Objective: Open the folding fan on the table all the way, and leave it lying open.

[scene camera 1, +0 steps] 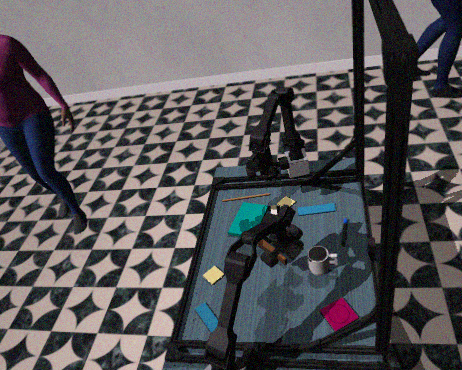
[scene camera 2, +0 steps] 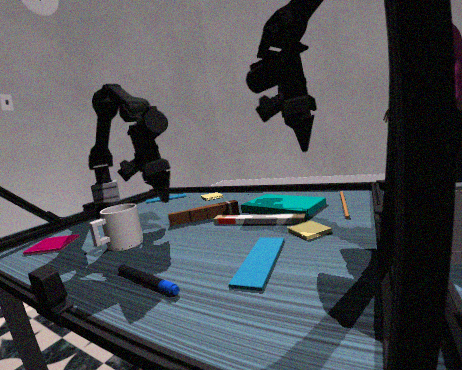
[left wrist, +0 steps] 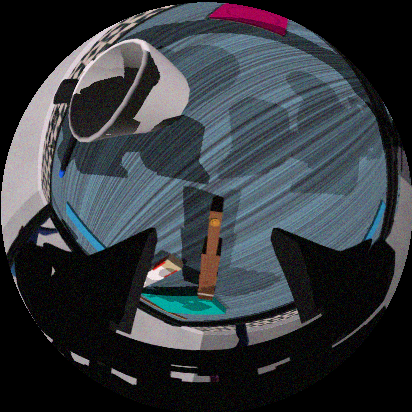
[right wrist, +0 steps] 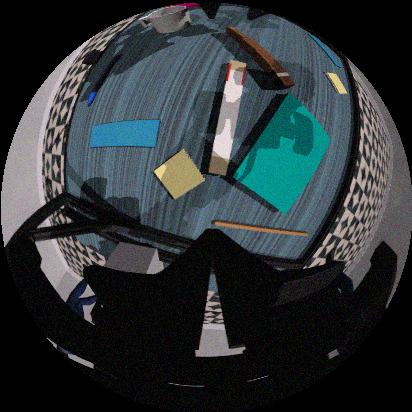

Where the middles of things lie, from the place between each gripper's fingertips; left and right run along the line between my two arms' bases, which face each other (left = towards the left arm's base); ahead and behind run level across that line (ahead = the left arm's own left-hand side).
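Teal book point(scene camera 2: 269, 203): 230 mm ahead of my left hand, 220 mm to the right of it, 60 mm below it. The folding fan point(scene camera 2: 229, 207) is 60 mm to the right of my left hand, 80 mm ahead of it and 50 mm below it.
The teal book is 12 cm to the left of my right hand, 10 cm ahead of it and 15 cm below it. My right hand itself is 28 cm to the right of the folding fan, 5 cm past it and 14 cm above it.
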